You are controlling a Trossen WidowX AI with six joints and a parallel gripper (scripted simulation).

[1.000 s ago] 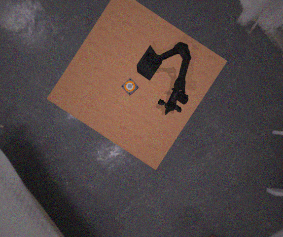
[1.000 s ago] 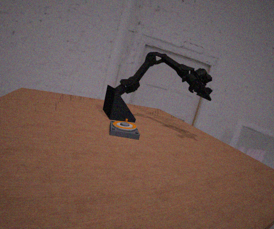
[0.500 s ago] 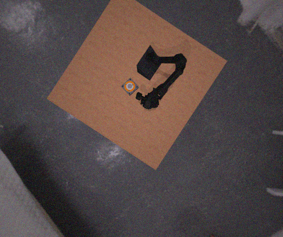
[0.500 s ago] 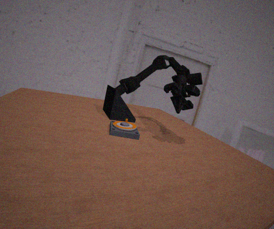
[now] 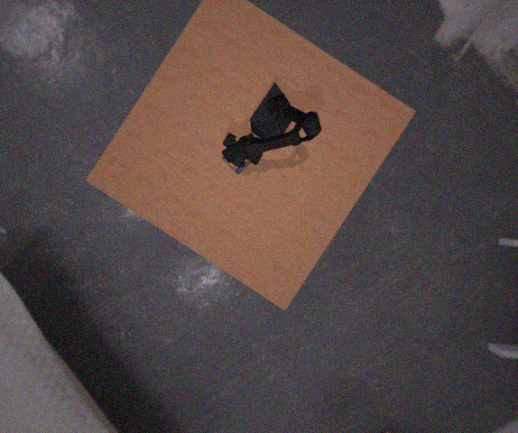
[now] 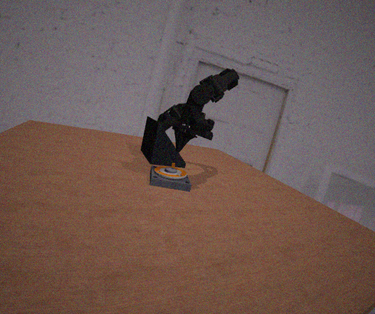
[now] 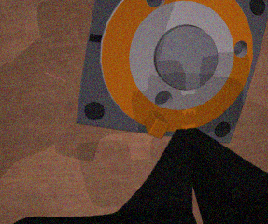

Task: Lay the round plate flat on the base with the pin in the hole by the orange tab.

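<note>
Right now my gripper tip is 2 cm short of the grey base, 2 cm to the left of it and 7 cm above it.
</note>
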